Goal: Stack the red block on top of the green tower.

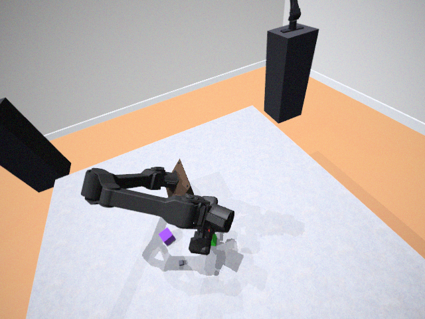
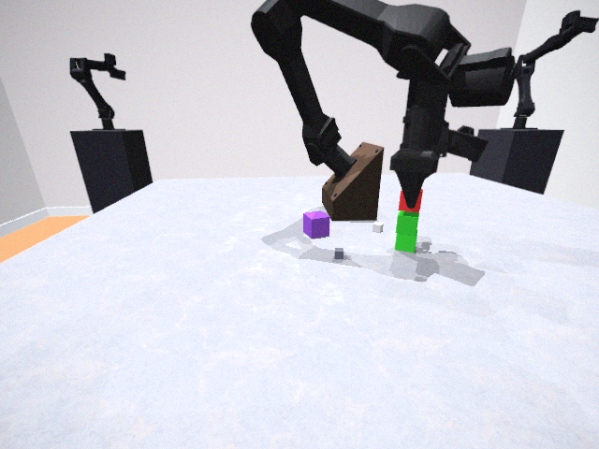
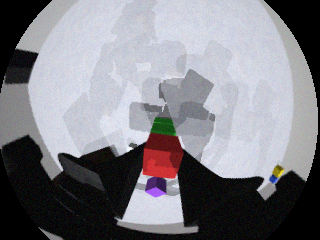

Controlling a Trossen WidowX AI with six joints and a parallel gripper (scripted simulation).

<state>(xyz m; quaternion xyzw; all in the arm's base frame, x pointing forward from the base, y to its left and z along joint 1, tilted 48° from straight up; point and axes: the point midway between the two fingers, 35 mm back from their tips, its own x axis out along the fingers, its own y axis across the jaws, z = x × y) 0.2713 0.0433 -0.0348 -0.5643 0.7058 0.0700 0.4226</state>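
My gripper tip is 90 mm past the small white cube, 80 mm above it and 20 mm to the left of it. Round my gripper tip: small grey cube: 130 mm to the right, 80 mm below, 30 mm ahead; then red block: 10 mm above; then purple cube: 160 mm to the right, 90 mm behind, 60 mm below.
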